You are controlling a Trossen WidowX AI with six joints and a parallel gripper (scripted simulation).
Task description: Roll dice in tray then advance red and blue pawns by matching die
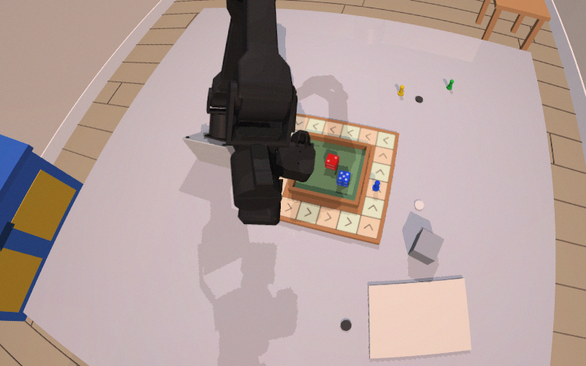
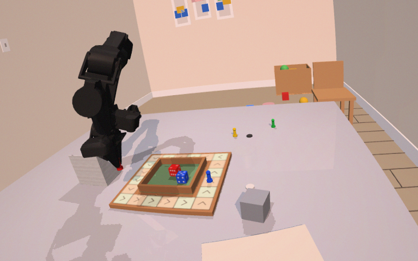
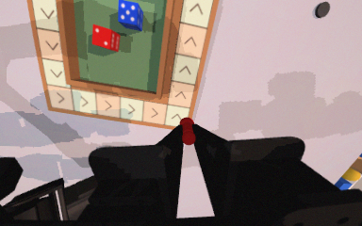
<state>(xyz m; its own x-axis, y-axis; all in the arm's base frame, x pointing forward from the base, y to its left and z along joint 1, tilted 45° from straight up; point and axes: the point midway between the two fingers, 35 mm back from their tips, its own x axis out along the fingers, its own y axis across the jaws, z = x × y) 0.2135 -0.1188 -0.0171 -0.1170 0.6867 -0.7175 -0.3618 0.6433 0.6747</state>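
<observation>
Right now the blue pawn is 18 cm ahead of my gripper tip, 12 cm to the left of it and 9 cm below it. The rest, counted from my gripper tip: red pawn (1 cm above); pale sheet (36 cm ahead, 11 cm to the right, 12 cm below); white disc (28 cm ahead, 12 cm to the left, 12 cm below).
</observation>
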